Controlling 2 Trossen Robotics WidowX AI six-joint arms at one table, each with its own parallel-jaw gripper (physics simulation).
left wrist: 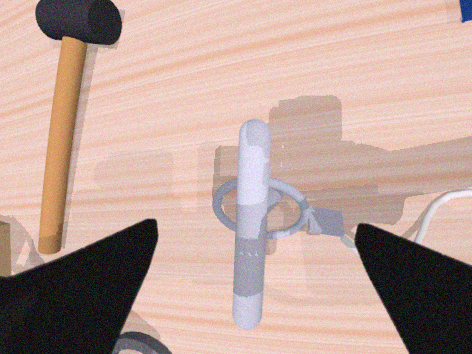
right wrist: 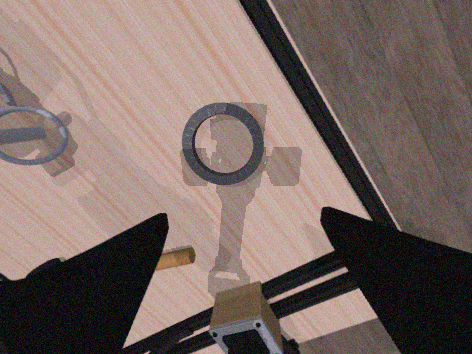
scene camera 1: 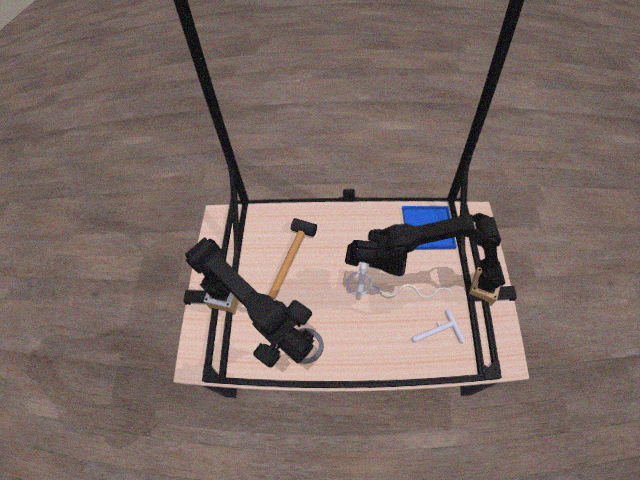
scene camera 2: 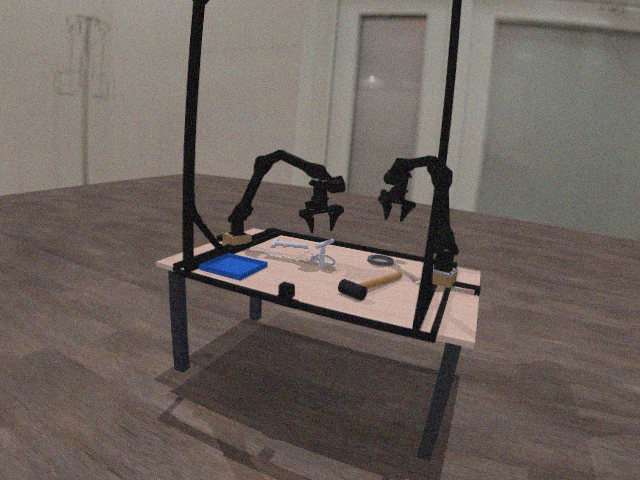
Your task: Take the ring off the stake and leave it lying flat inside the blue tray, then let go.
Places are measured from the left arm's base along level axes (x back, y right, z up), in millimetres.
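Pixels of known places: left gripper, fingertip midpoint: [left wrist: 257,231] [scene camera 1: 367,264] [scene camera 2: 321,232]; right gripper, fingertip midpoint: [right wrist: 245,217] [scene camera 2: 393,220]; left arm's base at its link origin: [scene camera 1: 487,283] [scene camera 2: 237,233]; right arm's base at its link origin: [right wrist: 246,344] [scene camera 1: 220,291] [scene camera 2: 443,269].
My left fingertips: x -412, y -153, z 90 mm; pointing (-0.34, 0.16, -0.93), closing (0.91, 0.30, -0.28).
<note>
For each thing: its top centre in the pictures, then the offset to it from my left fingertips. "spot": a spot on its surface instead.
- thin grey-blue ring at a spot on its surface: [left wrist: 217,201] [scene camera 1: 349,277] [scene camera 2: 332,258] spot: dx -53, dy -22, dz -99 mm
- upright white T-shaped stake at its top centre: [left wrist: 247,232] [scene camera 1: 362,272] [scene camera 2: 325,241] dx -10, dy -15, dz -37 mm
- blue tray at its top centre: [scene camera 1: 429,225] [scene camera 2: 234,262] dx +138, dy +324, dz -124 mm
- thicker dark ring at its top centre: [right wrist: 222,146] [scene camera 1: 305,345] [scene camera 2: 380,258] dx -89, dy -294, dz -131 mm
- black-headed hammer at its top centre: [left wrist: 38,130] [scene camera 1: 288,254] [scene camera 2: 377,274] dx -290, dy -28, dz -96 mm
- second white T-shaped piece at its top centre: [scene camera 1: 436,333] [scene camera 2: 290,241] dx +298, dy -80, dz -126 mm
A thin grey-blue ring [scene camera 1: 347,283] [scene camera 2: 333,262] [left wrist: 217,201] lies low around the post of an upright white T-shaped stake [scene camera 1: 362,273] [scene camera 2: 324,242] [left wrist: 253,175]; a small grey tag and a wavy white cord trail from the ring. The stake's crossbar covers part of the ring in the left wrist view. The blue tray [scene camera 1: 424,215] [scene camera 2: 235,266] [left wrist: 467,10] is partly under the left arm in scene camera 1. My left gripper [scene camera 2: 321,230] [left wrist: 257,231] is open above the stake, holding nothing. My right gripper [scene camera 2: 394,220] [right wrist: 245,217] is open and empty, high over the table.
A thicker dark ring [scene camera 1: 320,346] [scene camera 2: 379,264] [right wrist: 188,145] lies flat near the right gripper. A black-headed hammer [scene camera 1: 286,266] [scene camera 2: 382,280] [left wrist: 65,135] lies between the arms. A second white T-shaped piece [scene camera 1: 434,331] [scene camera 2: 289,243] lies on its side. Black frame rails border the table.
</note>
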